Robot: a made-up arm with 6 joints. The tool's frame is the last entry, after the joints.
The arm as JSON. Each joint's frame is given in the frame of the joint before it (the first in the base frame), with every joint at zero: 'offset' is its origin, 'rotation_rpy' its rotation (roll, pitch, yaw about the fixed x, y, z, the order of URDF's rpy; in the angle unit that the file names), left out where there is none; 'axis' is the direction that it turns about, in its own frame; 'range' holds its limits. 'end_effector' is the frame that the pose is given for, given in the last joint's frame.
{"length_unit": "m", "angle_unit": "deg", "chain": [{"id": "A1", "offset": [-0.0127, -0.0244, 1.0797], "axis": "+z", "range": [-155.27, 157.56]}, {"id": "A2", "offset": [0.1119, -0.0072, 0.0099], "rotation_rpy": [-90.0, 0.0, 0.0], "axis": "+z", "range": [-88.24, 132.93]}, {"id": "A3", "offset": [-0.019, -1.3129, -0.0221], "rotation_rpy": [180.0, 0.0, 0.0], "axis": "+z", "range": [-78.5, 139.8]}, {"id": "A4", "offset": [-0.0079, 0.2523, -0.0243], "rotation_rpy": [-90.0, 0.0, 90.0], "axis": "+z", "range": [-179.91, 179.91]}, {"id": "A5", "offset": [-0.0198, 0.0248, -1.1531], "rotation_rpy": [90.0, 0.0, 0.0], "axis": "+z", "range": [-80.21, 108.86]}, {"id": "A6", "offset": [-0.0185, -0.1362, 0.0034], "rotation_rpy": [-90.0, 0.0, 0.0], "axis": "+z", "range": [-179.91, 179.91]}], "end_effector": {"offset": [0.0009, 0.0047, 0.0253], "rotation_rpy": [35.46, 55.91, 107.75]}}
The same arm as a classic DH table. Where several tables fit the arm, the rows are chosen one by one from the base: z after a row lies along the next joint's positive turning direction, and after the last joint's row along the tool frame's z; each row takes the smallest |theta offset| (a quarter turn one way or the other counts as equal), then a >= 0, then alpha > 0; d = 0 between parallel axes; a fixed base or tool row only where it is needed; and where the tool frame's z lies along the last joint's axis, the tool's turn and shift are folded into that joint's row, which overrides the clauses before.
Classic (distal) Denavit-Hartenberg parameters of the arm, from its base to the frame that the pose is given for. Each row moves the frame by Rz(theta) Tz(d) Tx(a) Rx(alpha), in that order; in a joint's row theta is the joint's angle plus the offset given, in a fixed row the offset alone. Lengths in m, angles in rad.
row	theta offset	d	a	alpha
base (fixed)	1.0909	0.0000	-0.0275	0.0000
A1	-1.0909	1.0896	0.1119	-1.5708
A2	1.5563	0.0000	-1.3130	3.1416
A3	-0.0145	0.0050	-0.2523	1.5708
A4	0.0000	-1.1452	0.0198	-1.5708
A5	0.0000	-0.0214	0.0185	1.5708
A6	-0.4005	-0.1133	0.0010	1.0967
tool (fixed)	-1.1967	0.0053	0.0000	0.0000
Joint limits (rad, base to tool): -2.7100..2.7499 -1.5401..2.3201 -1.3701..2.4400 -3.1400..3.1400 -1.3999..1.9000 -3.1400..3.1400

